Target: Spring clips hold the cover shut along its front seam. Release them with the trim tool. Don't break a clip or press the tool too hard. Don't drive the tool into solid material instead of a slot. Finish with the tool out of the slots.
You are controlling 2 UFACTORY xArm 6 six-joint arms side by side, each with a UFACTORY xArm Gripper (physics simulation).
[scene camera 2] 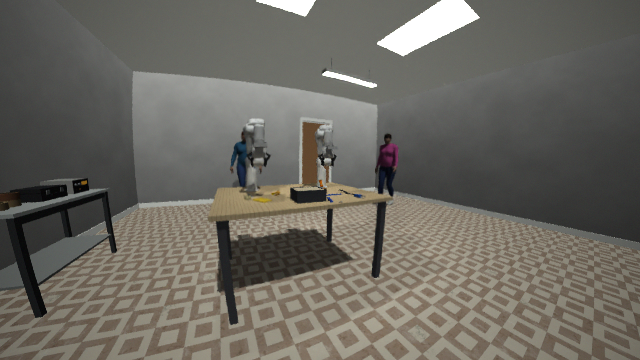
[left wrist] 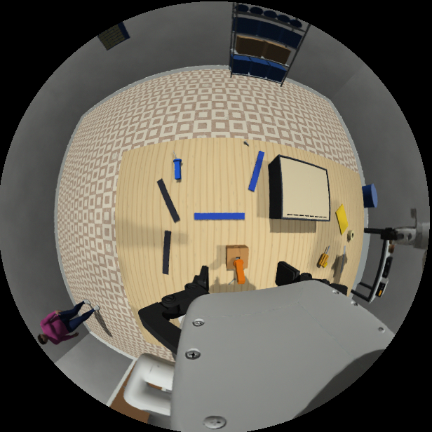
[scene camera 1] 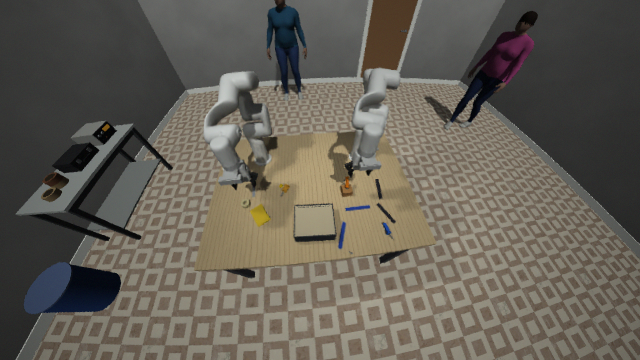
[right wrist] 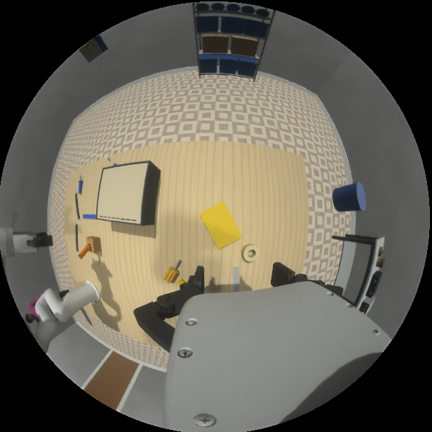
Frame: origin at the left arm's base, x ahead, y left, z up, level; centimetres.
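Seen in the pictures: left gripper, fingertip midpoint: [scene camera 2: 327,165] [scene camera 1: 358,174]; right gripper, fingertip midpoint: [scene camera 2: 258,166] [scene camera 1: 245,186]; right arm's base at its link origin: [scene camera 2: 252,190] [scene camera 1: 263,159].
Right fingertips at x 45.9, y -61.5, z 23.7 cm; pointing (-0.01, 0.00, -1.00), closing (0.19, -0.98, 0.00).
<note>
Offsets run from my right fingertips to a thing's top centre. "spot": to the spot under its first point.
The black box @[dx +8.1, dy +34.3, dz -15.4 cm] [scene camera 2: 308,195] with its beige cover @[dx +8.5, dy +34.3, dz -15.7 cm] [scene camera 1: 314,220] [left wrist: 305,187] [right wrist: 122,192] sits on the table. A row of dark slots [left wrist: 307,216] [right wrist: 117,218] runs along the cover edge nearest the arms. The clips inside are too small to make out. The orange-handled trim tool @[dx -16.3, dy +52.1, dz -12.3 cm] [scene camera 1: 347,183] [left wrist: 240,271] [right wrist: 84,251] stands in a brown block @[spot: dx -12.7, dy +52.0, dz -19.1 cm] [scene camera 1: 346,191] [left wrist: 231,250] [right wrist: 94,244]. My left gripper [scene camera 1: 360,171] [scene camera 2: 327,160] [left wrist: 244,275] is open and empty above the tool. My right gripper [scene camera 1: 244,186] [scene camera 2: 259,160] [right wrist: 239,276] is open and empty, away from the box.
Blue strips @[dx -4.2, dy +59.3, dz -23.1 cm] [scene camera 1: 357,208] [left wrist: 256,171], black strips @[dx -1.8, dy +76.2, dz -23.2 cm] [scene camera 1: 385,212] [left wrist: 166,252] and a blue-handled tool @[dx +9.9, dy +75.3, dz -21.0 cm] [scene camera 1: 387,229] [left wrist: 177,169] lie right of the box in scene camera 1. A yellow sheet @[dx +4.6, dy +1.9, dz -23.1 cm] [scene camera 1: 260,215] [right wrist: 221,225], a pale ring [right wrist: 243,253] and a yellow-handled tool [right wrist: 171,274] lie left.
</note>
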